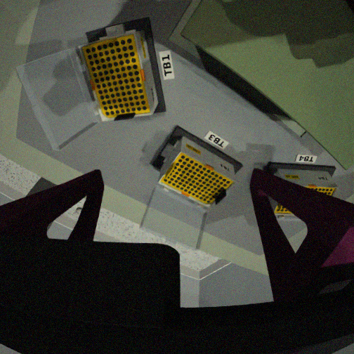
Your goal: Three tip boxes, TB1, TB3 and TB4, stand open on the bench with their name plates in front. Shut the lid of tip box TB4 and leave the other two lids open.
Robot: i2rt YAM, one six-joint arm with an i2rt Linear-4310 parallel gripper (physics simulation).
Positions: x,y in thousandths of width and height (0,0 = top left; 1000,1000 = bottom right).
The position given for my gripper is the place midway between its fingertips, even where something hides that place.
In view: my gripper (499,501), a clear lid (501,623), a clear lid (157,242) and a grey mat (564,281).
